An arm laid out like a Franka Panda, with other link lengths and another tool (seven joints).
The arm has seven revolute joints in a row. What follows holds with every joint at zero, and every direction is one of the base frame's.
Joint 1 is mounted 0.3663 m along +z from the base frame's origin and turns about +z.
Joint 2 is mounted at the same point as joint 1 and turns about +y.
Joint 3 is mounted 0.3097 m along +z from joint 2 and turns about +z.
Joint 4 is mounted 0.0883 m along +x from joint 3 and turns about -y.
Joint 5 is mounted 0.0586 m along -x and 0.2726 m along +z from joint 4 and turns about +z.
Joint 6 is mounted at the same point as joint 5 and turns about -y.
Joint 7 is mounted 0.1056 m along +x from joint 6 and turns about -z.
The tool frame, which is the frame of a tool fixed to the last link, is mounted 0.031 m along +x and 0.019 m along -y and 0.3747 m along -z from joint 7; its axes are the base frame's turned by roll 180, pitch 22.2 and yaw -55.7 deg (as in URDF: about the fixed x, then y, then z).
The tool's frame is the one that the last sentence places.
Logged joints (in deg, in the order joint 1, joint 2, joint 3, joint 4, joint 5, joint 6, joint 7), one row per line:
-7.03, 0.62, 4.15, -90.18, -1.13, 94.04, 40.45
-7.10, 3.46, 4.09, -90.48, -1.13, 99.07, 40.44
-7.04, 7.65, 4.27, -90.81, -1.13, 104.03, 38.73
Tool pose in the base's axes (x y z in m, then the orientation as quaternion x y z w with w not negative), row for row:
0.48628, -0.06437, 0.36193, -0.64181, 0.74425, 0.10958, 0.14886
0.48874, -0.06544, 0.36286, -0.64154, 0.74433, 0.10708, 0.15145
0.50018, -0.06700, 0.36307, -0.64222, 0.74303, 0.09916, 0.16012
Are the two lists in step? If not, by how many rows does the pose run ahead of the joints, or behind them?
The pose runs 2 rows behind the joints: the pose in row i belongs to the joints in row i - 2.
